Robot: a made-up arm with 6 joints.
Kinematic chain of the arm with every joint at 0, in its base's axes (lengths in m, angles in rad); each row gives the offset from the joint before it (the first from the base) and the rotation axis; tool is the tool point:
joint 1: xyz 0 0 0.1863 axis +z
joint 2: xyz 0 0.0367 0 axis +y
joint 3: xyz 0 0 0.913 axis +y
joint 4: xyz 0 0 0.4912 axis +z
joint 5: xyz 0 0 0 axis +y
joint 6: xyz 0 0 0.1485 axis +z
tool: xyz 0 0 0
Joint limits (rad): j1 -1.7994..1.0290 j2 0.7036..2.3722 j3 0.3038..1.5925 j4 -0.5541..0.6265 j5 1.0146..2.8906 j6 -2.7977..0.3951
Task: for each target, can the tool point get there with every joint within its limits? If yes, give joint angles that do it. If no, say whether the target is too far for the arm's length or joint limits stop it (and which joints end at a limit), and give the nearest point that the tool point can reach.
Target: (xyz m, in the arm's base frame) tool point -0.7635 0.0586 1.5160
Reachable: no: joint limits stop it (at a limit: joint 1, joint 2, joint 3, joint 4, joint 5) | nearest point -0.1874 -0.8816 1.0415 | short by 1.200 m
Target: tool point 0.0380 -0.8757 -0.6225
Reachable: yes | joints -1.5709 2.0183 0.7117 0.0115 2.2301 -1.3772
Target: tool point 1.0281 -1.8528 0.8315
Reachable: no: too far | nearest point 0.6754 -1.2172 0.6102 | short by 0.760 m
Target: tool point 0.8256 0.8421 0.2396
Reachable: yes | joints 0.7365 1.0721 1.0258 0.2249 1.3938 -0.3328
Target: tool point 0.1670 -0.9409 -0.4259
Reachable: yes | joints -1.4118 1.8410 0.8848 -0.2553 2.5535 0.0723
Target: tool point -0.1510 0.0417 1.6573
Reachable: no: joint limits stop it (at a limit: joint 1, joint 2, joint 3, joint 4, joint 5) | nearest point -0.1874 -0.8816 1.0415 | short by 1.110 m
